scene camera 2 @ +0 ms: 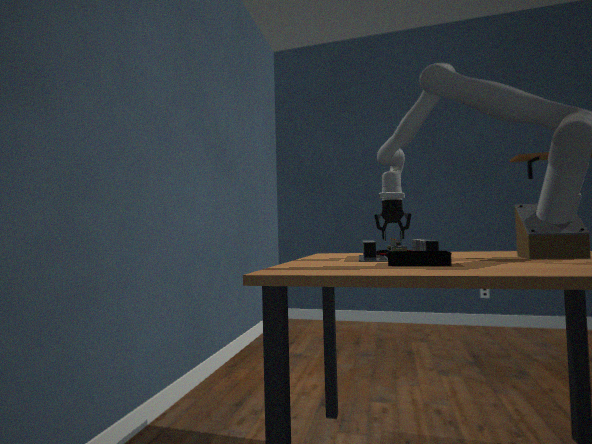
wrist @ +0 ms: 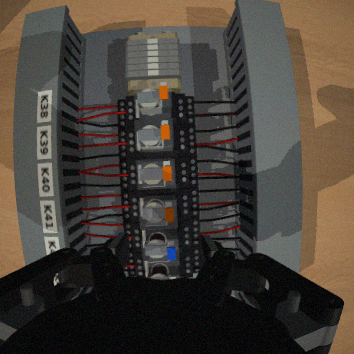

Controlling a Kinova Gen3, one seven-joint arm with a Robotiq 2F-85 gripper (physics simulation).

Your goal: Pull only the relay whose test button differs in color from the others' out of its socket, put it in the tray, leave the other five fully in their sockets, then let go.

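Where they show: gripper, fingertip midpoint: [scene camera 2: 393,240] [wrist: 163,245]; arm's base, origin of the base link: [scene camera 2: 553,215].
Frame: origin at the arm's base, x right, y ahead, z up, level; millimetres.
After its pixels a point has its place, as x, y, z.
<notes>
The relay with the blue test button [wrist: 157,250] @(45, 500, -67) sits upright in its socket in the row, low in the wrist view. Relays with orange buttons [wrist: 149,100] @(-62, 479, -67) [wrist: 150,136] @(-36, 483, -67) [wrist: 151,173] @(-10, 488, -67) [wrist: 154,212] @(17, 494, -67) sit in sockets above it. Another relay [wrist: 159,271] @(66, 504, -75) shows partly below it, mostly hidden by the gripper body. My gripper [scene camera 2: 393,236] @(43, 504, -74) [wrist: 163,245] @(43, 504, -74) is partly open and empty, pointing down. Its fingertips are left and right of the blue-button relay, seemingly above it; contact cannot be made out. The black tray [scene camera 2: 419,258] @(-338, 399, -114) stands on the table, in front of the relay panel in the scene view.
Two grey slotted ducts [wrist: 42,75] @(-77, 385, -72) [wrist: 272,100] @(-82, 573, -72) stand along both sides of the row, the left one labelled K38, K39 and so on. Red and black wires run between ducts and sockets. Grey terminal blocks [wrist: 142,55] @(-109, 463, -88) sit at the row's top end. The wooden table [scene camera 2: 325,270] @(-477, 621, -135) carries everything.
</notes>
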